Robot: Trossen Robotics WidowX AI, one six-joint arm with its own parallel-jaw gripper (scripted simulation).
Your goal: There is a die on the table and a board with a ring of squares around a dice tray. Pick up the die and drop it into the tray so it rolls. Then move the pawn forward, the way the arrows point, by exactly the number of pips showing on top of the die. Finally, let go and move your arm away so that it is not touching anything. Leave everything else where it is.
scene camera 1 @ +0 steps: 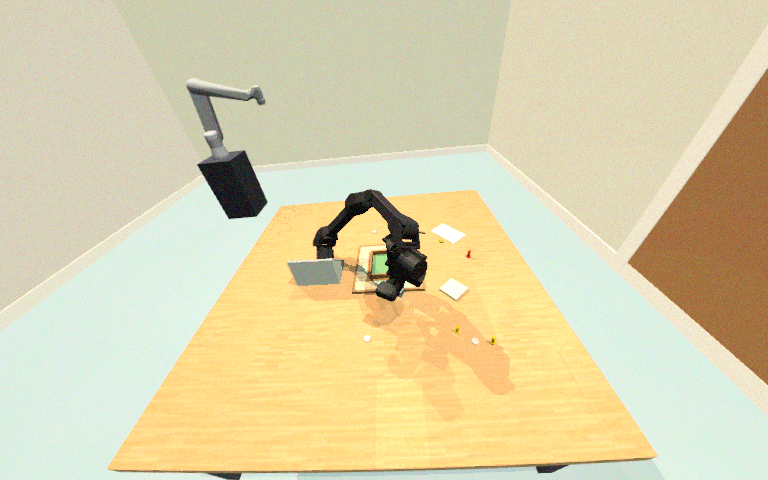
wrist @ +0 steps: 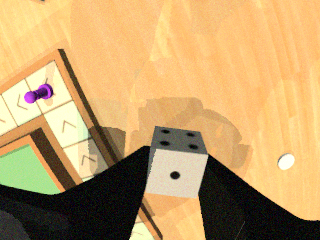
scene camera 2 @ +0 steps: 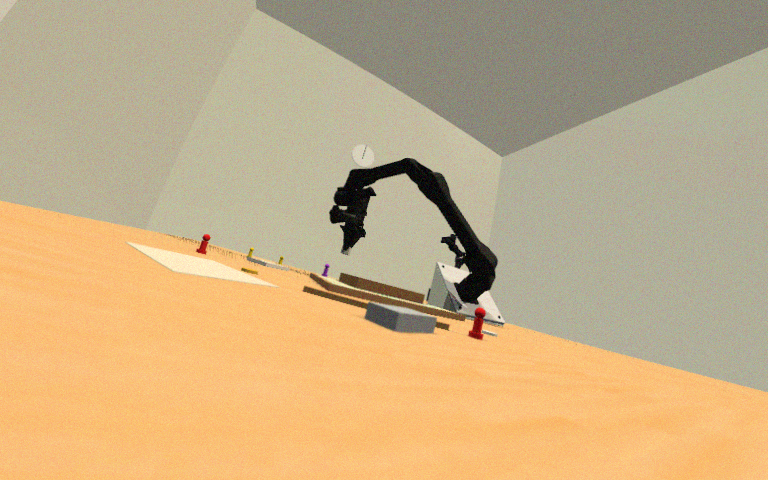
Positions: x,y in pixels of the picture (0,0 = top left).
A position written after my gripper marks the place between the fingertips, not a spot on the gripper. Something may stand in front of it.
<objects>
My gripper shows in scene camera 1 (399,291), in the wrist view (174,157) and in scene camera 2 (345,251). A grey block shows in scene camera 2 (398,319); in the wrist view it is out of frame.
</objects>
